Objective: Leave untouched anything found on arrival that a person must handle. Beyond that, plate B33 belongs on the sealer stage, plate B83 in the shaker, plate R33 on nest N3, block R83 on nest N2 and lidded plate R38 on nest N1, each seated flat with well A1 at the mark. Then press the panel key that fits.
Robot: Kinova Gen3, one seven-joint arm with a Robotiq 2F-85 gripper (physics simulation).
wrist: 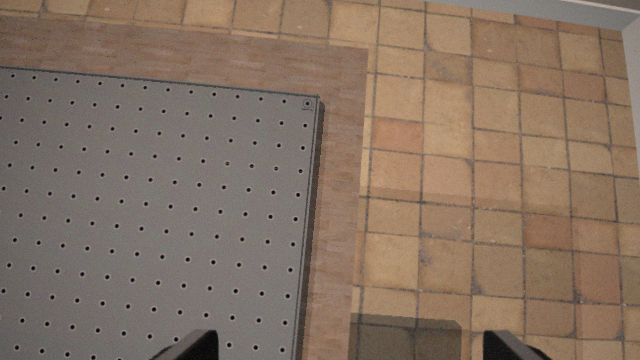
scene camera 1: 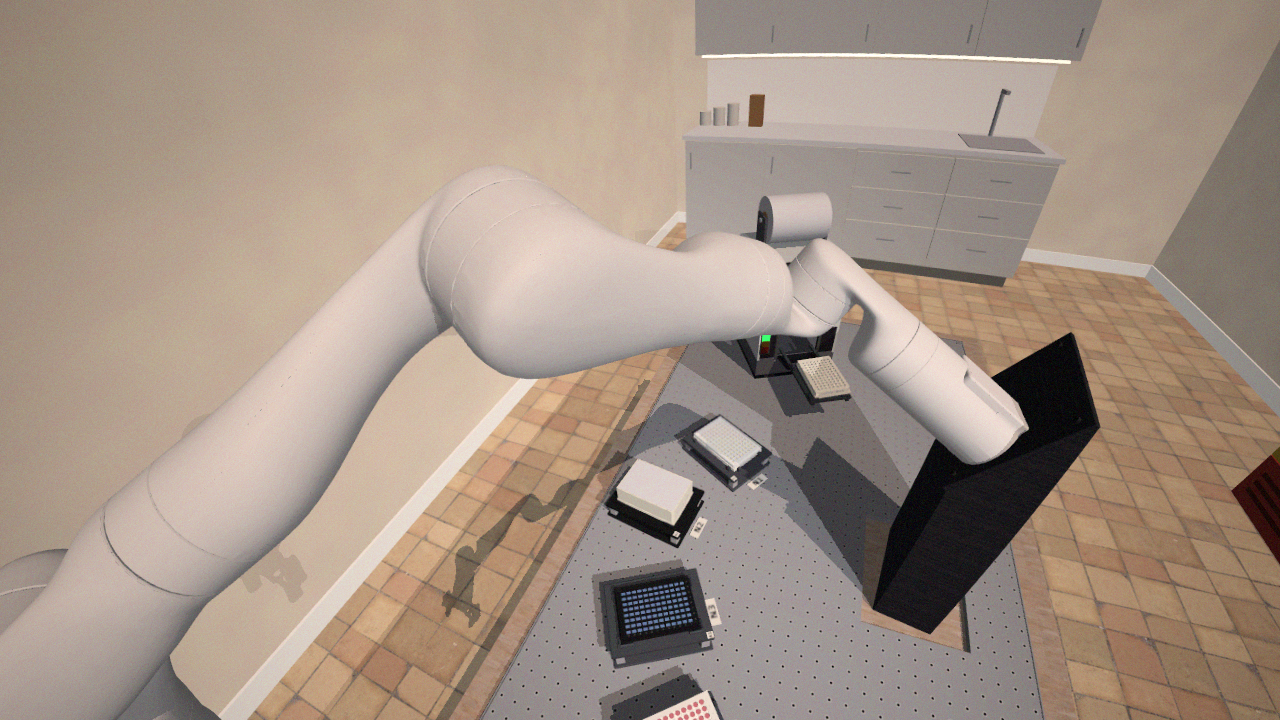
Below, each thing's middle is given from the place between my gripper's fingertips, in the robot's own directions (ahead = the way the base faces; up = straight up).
I see my gripper 240 mm past the white block [scene camera 1: 659, 493], 610 mm to the left of it and 230 mm above it. The rest, counted from my hand: sealer [scene camera 1: 765, 348]: 510 mm behind, 1130 mm to the right, 160 mm below; then white plate [scene camera 1: 733, 446]: 370 mm behind, 770 mm to the right, 240 mm below; then beige plate [scene camera 1: 823, 378]: 590 mm behind, 960 mm to the right, 190 mm below.
